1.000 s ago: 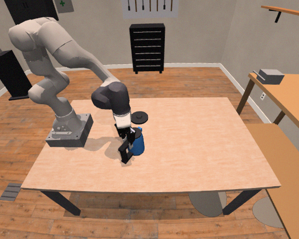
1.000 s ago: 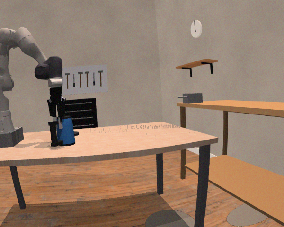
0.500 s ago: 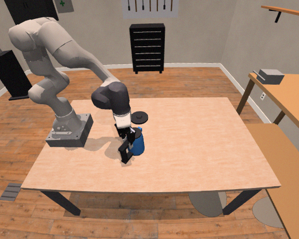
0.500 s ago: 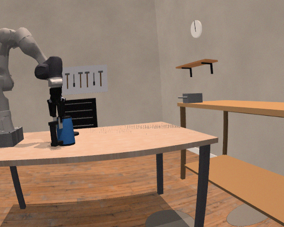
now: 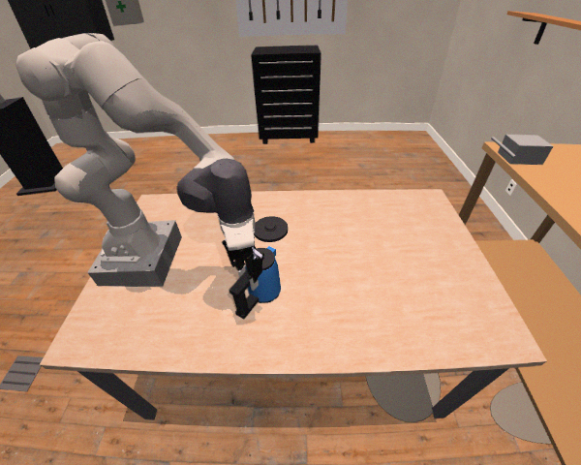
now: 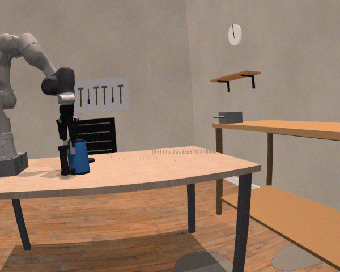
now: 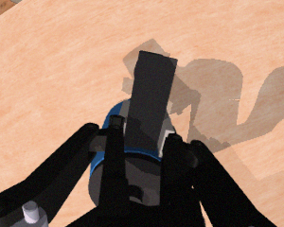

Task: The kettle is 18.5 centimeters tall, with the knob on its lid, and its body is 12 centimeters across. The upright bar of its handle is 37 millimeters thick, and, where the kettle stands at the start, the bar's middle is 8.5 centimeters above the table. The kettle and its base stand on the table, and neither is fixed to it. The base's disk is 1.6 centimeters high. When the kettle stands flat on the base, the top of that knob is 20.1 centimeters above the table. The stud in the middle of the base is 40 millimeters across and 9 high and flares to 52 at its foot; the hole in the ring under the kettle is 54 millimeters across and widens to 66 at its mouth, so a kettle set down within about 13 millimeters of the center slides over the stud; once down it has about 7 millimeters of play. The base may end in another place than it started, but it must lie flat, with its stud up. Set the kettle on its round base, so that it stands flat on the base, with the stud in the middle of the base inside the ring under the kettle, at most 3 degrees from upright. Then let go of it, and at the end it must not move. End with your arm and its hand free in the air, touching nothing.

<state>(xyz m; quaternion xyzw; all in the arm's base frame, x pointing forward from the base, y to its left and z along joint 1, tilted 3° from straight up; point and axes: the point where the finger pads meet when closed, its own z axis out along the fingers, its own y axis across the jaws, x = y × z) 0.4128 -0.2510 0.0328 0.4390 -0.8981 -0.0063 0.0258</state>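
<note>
Now: hand 5 cm above the blue kettle, 3 cm to the right of it and 2 cm short of it. Also, from my hand: round base 36 cm to the left, 13 cm below, 8 cm ahead.
</note>
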